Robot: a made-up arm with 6 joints.
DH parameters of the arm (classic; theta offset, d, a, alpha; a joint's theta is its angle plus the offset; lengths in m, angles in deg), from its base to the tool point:
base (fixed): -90 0.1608 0 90
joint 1: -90 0.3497 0.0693 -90
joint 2: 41.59 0 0.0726 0
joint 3: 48.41 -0.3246 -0.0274 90
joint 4: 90 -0.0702 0.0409 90
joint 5: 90 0.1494 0.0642 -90
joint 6: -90 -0.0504 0.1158 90
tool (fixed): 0 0.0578 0 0
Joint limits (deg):
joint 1: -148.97..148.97
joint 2: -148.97..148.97
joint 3: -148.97..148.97
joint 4: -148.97..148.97
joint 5: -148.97..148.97
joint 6: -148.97..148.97
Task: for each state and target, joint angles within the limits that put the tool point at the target. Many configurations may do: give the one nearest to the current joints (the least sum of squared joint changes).
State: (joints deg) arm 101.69 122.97 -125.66 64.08 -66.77 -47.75
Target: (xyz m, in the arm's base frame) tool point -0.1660 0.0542 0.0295
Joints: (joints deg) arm 91.32 102.96 -135.96 54.96 -66.16 -29.27
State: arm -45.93 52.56 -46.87 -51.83 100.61 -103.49
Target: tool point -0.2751 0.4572 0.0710
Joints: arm -16.55 1.03 -75.82 -67.63 111.52 -72.64
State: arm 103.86 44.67 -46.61 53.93 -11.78 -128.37
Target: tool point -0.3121 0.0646 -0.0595
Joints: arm 82.44 43.29 -53.16 47.05 -11.85 -111.00
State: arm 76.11 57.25 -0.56 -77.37 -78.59 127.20
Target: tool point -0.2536 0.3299 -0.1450
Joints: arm 68.48 61.13 1.51 -78.71 -81.47 125.09
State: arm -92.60 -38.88 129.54 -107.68 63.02 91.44
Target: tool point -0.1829 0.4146 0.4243
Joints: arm -72.02 -25.51 140.60 -130.78 64.14 108.92
